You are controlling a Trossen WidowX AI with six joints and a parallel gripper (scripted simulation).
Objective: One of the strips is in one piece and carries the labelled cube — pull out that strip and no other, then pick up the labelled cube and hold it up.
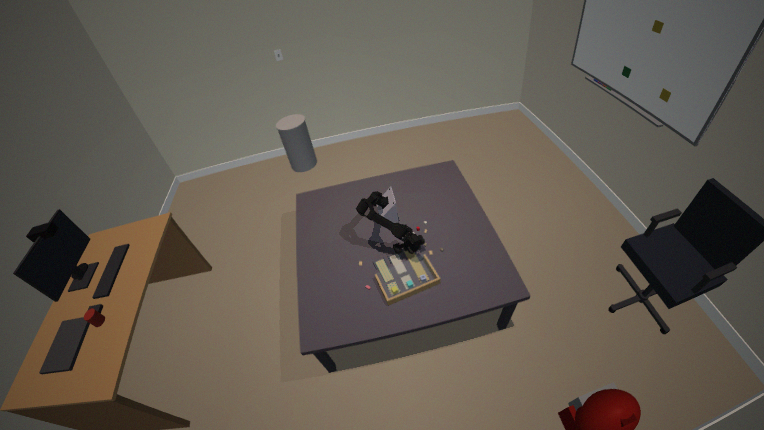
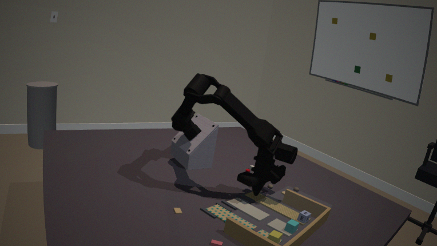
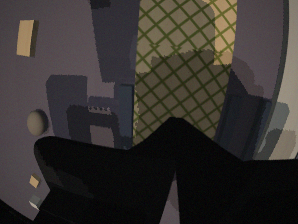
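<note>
My gripper tip is 210 mm short of the labelled pale-blue cube, 50 mm to the right of it and 20 mm below it. The rest, counted from my gripper tip: pink block 270 mm to the right, 210 mm ahead; then tan chip 310 mm to the right, 40 mm ahead.
</note>
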